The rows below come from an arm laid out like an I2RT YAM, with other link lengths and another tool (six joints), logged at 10 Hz.
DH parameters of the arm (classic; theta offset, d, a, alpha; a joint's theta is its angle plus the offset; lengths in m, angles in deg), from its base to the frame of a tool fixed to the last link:
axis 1: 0 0.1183 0.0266 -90
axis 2: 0 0 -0.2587 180
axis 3: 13.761 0 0.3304 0
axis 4: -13.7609 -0.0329 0.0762 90
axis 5: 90 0.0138 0 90
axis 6: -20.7 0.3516 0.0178 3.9
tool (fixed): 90 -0.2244 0 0
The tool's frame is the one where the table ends.
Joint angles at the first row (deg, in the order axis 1, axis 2, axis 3, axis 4, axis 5, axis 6):
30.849 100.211 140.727 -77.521 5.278 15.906
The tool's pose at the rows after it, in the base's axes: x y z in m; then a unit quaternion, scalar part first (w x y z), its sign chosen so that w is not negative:
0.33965 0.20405 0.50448 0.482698 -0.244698 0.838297 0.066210
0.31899 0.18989 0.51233 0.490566 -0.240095 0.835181 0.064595
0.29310 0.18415 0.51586 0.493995 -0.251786 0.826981 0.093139
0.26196 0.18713 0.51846 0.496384 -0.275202 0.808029 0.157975
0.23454 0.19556 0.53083 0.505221 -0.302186 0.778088 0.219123
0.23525 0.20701 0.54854 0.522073 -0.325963 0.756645 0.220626
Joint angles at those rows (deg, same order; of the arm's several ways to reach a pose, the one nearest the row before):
30.937 96.954 137.820 -76.643 6.145 16.258
30.849 92.034 133.955 -76.725 6.592 16.346
31.025 86.062 128.513 -76.032 3.270 16.346
31.290 79.292 122.181 -74.101 -4.348 16.871
32.511 75.503 120.320 -72.430 -10.962 17.314
34.445 78.900 126.091 -72.504 -10.640 15.300

